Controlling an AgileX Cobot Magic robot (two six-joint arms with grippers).
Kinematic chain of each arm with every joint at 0, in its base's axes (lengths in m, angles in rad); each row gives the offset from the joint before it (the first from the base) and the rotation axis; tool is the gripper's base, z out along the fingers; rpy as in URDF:
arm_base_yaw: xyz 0 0 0.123 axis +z
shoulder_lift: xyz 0 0 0 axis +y
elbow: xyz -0.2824 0 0.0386 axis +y
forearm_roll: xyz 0.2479 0 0.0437 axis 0.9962 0 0.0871
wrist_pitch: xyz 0 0 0 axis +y
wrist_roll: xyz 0.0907 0 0.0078 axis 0.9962 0 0.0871
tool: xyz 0 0 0 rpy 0 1.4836 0
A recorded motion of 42 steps. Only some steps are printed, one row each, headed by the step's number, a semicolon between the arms.
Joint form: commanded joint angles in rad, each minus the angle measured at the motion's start. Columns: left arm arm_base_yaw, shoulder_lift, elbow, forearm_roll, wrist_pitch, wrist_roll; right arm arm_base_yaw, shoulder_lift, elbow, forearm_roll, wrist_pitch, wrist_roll.
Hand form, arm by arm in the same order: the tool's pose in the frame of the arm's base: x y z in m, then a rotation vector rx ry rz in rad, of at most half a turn. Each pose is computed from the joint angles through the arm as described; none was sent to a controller.
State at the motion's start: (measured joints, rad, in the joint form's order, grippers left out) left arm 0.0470 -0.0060 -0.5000 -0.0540 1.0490 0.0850; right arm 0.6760 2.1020 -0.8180 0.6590 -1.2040 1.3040
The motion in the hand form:
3: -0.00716 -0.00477 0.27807 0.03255 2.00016 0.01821; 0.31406 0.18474 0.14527 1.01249 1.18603 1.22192
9: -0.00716 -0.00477 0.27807 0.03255 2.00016 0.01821; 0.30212 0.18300 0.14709 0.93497 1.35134 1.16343
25: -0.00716 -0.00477 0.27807 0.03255 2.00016 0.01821; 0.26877 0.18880 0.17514 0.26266 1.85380 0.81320
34: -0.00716 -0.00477 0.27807 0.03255 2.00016 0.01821; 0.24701 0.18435 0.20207 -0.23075 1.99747 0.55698
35: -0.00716 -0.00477 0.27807 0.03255 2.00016 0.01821; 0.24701 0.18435 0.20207 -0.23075 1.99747 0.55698
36: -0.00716 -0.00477 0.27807 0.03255 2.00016 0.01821; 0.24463 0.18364 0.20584 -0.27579 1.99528 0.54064
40: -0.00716 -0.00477 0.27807 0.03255 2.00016 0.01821; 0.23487 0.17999 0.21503 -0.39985 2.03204 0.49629
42: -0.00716 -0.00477 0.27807 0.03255 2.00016 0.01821; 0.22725 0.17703 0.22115 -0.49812 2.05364 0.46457
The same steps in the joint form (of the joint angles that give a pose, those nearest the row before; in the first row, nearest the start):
3: 0.0040 -0.0180 0.0030 -0.0020 -0.0100 -0.0040; 0.0020 -0.0420 0.0030 -0.0210 -0.1660 -0.0860
9: 0.0040 -0.0180 0.0030 -0.0020 -0.0100 -0.0040; 0.0020 -0.1040 0.0680 -0.0880 -0.0660 -0.1760
25: 0.0040 -0.0180 0.0030 -0.0020 -0.0100 -0.0040; 0.0010 -0.3560 0.1570 -0.3260 0.4090 -0.7700
34: 0.0040 -0.0180 0.0030 -0.0020 -0.0100 -0.0040; 0.0010 -0.5350 0.1570 -0.3660 0.7690 -1.2050
35: 0.0040 -0.0180 0.0030 -0.0020 -0.0100 -0.0040; 0.0010 -0.5350 0.1570 -0.3660 0.7690 -1.2050
36: 0.0040 -0.0180 0.0030 -0.0020 -0.0100 -0.0040; 0.0010 -0.5540 0.1570 -0.3750 0.7950 -1.2370
40: 0.0040 -0.0180 0.0030 -0.0020 -0.0100 -0.0040; 0.0010 -0.6180 0.1560 -0.3819 0.9240 -1.3291
42: 0.0040 -0.0180 0.0030 -0.0020 -0.0100 -0.0040; 0.0010 -0.6630 0.1550 -0.3939 1.0180 -1.3920

